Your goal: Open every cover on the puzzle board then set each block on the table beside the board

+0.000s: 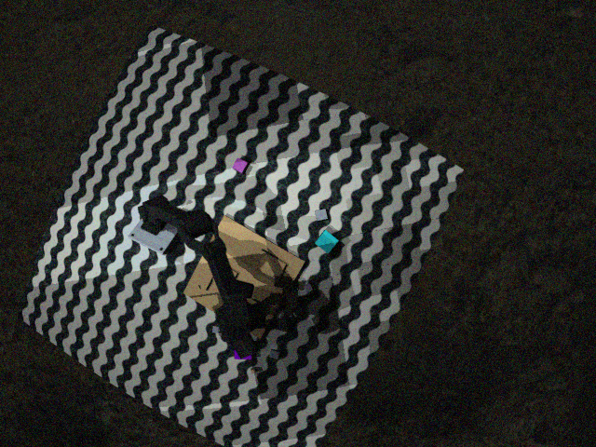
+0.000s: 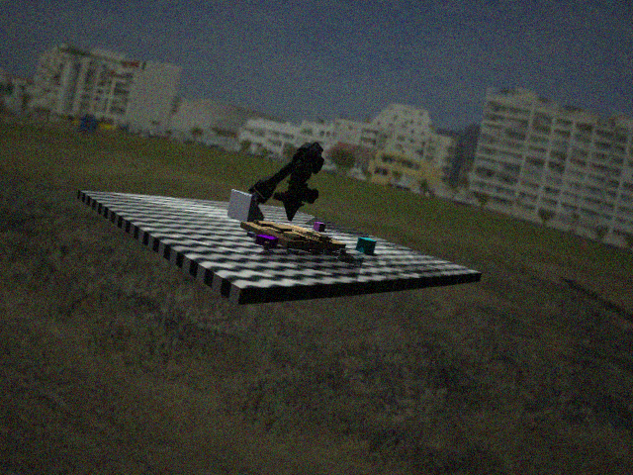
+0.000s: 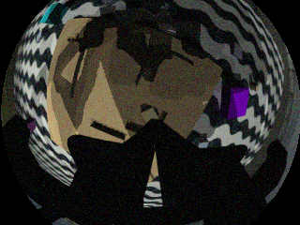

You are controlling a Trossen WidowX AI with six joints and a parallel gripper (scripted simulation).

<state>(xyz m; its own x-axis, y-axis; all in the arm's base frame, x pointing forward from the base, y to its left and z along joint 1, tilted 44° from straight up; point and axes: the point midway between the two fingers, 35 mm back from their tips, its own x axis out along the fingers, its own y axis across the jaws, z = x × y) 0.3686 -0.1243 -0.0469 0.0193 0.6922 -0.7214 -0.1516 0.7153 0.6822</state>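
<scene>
The tan puzzle board is 5 cm behind my gripper tip, 8 cm to the left of it and 6 cm below it. Also, from my gripper tip: grey bit 12 cm ahead, 36 cm to the left, 7 cm below; then teal block 17 cm ahead, 28 cm to the left, 5 cm below; then purple block 5 cm ahead, 15 cm to the right, 6 cm below.
</scene>
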